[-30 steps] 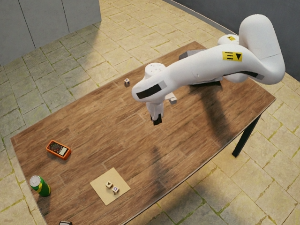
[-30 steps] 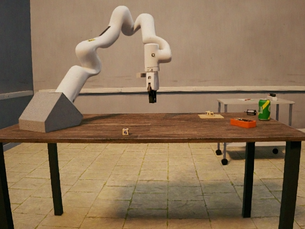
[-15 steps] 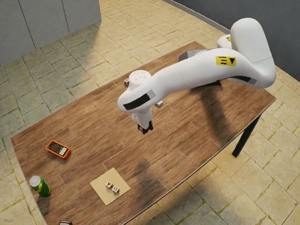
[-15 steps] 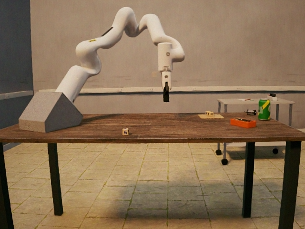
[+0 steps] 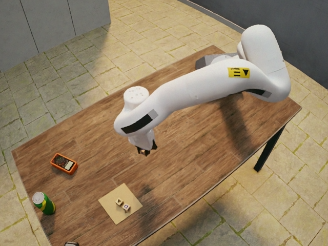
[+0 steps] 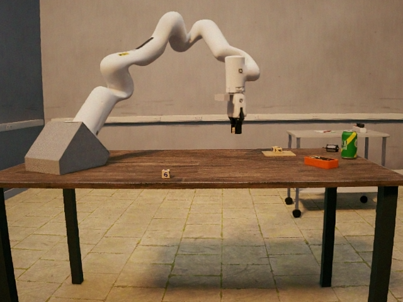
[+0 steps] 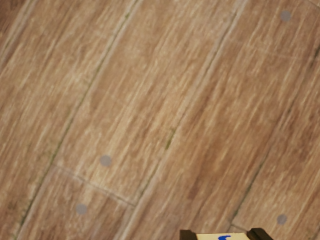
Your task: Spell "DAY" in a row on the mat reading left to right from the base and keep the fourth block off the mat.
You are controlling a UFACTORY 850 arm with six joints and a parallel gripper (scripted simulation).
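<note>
Right now my hand is 200 mm short of the tan mat, 130 mm above it and 90 mm to the right of it. Also, from my hand: dark object (460 mm ahead, 160 mm to the left, 110 mm below).
</note>
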